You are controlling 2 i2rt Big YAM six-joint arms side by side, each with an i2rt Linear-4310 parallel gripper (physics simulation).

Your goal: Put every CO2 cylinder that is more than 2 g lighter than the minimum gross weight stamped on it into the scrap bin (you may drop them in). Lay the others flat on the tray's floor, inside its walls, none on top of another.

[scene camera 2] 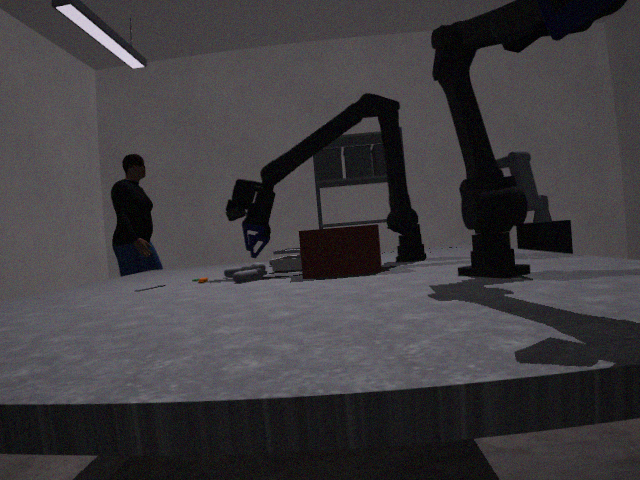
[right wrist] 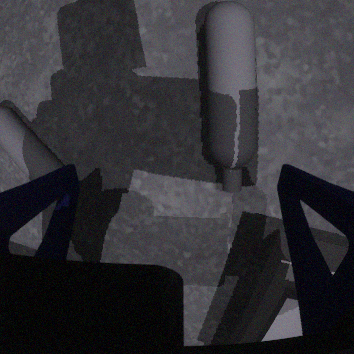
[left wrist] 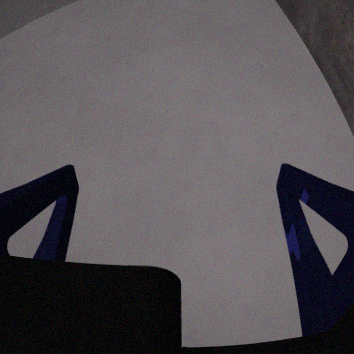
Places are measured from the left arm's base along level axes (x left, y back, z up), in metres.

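Pixels of known places: left gripper, fingertip midpoint: [left wrist: 176, 175]; right gripper, fingertip midpoint: [scene camera 2: 251, 254] [right wrist: 178, 175]; left arm's base at its link origin: [scene camera 2: 493, 274]; right arm's base at its link origin: [scene camera 2: 411, 259].
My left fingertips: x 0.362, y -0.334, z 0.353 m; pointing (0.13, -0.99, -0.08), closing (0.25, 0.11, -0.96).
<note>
For each thing: its top centre in the pictures, then the offset to it from my left fingertips. "spot": a spot on its surface instead.
- red bin at its top centre: [scene camera 2: 336, 228] dy +0.209, dx -0.770, dz -0.233 m
- cylinder at a spot on its surface: [right wrist: 12, 132] spot: dy -0.033, dx -0.865, dz -0.329 m
- low pale grey object at a spot on its surface: [scene camera 2: 285, 263] spot: dy +0.144, dx -0.999, dz -0.327 m
- small orange piece at its top centre: [scene camera 2: 202, 279] dy -0.117, dx -0.985, dz -0.344 m
- thin dark rod at its top centre: [scene camera 2: 149, 287] dy -0.263, dx -0.982, dz -0.350 m
Two grey CO2 cylinders [scene camera 2: 250, 273] [right wrist: 231, 60] lie on the table left of the red bin [scene camera 2: 340, 252]. In the right wrist view one lies lengthwise, its neck toward the gripper, and part of another cylinder [right wrist: 12, 132] shows at the left edge, beyond a finger. No stamp is readable. My right gripper [scene camera 2: 257, 252] [right wrist: 178, 175] is open and empty, above and just behind the cylinders in the scene view. My left gripper [left wrist: 176, 175] is open and empty, high over the table. A low pale grey object [scene camera 2: 285, 263] stands beside the bin; whether it is the tray is unclear.
A small orange piece [scene camera 2: 203, 280], a green bit beside it and a thin dark rod [scene camera 2: 149, 287] lie left of the cylinders. A dark edged object [right wrist: 245, 285] shows at the lower right of the right wrist view. A person [scene camera 2: 132, 217] stands behind the table.
</note>
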